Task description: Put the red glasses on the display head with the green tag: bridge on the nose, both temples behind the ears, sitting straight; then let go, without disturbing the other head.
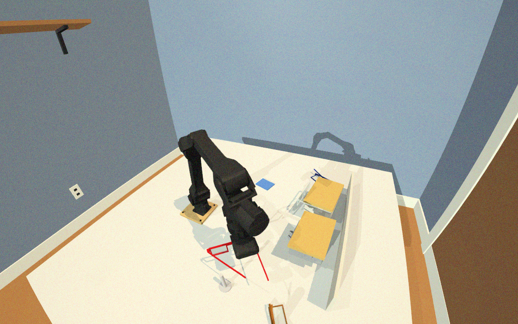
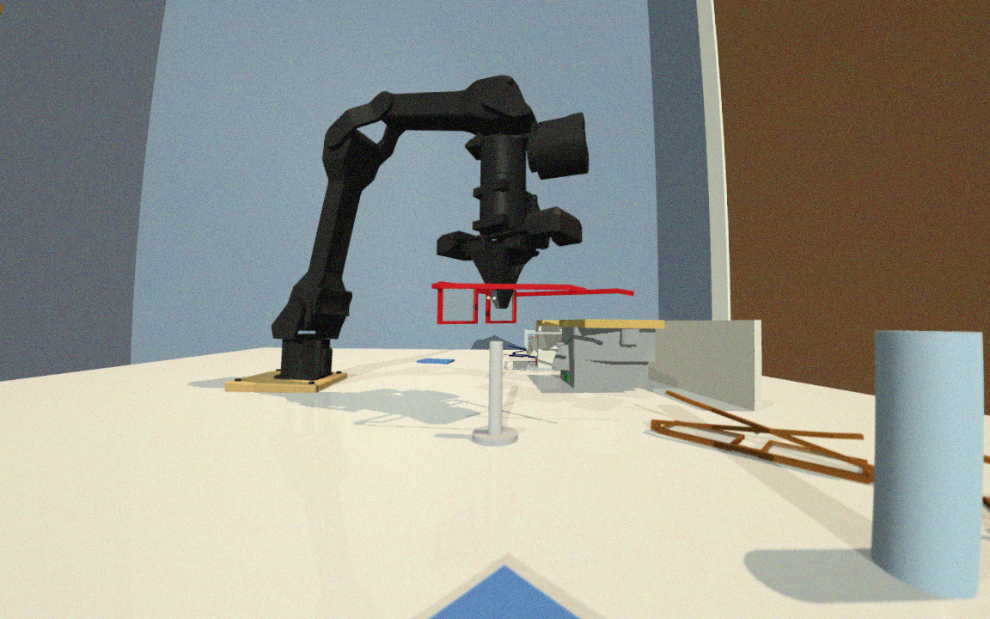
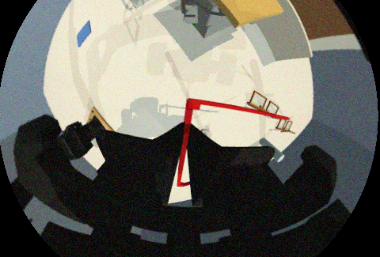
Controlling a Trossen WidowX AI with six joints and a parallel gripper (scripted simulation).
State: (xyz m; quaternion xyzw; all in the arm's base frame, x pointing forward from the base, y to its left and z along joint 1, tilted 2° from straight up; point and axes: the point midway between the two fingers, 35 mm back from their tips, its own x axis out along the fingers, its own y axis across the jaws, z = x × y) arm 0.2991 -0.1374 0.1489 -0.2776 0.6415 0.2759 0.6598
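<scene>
Now: the white stand post 100 mm to the right of my gripper tip, 100 mm below it and 10 mm behind it. The rest, counted from my gripper tip: pale blue cylinder (280 mm to the right, 150 mm ahead, 70 mm below); thin grey wall (290 mm ahead, 260 mm to the left, 60 mm below); display head (160 mm ahead, 150 mm to the left, 60 mm below).
</scene>
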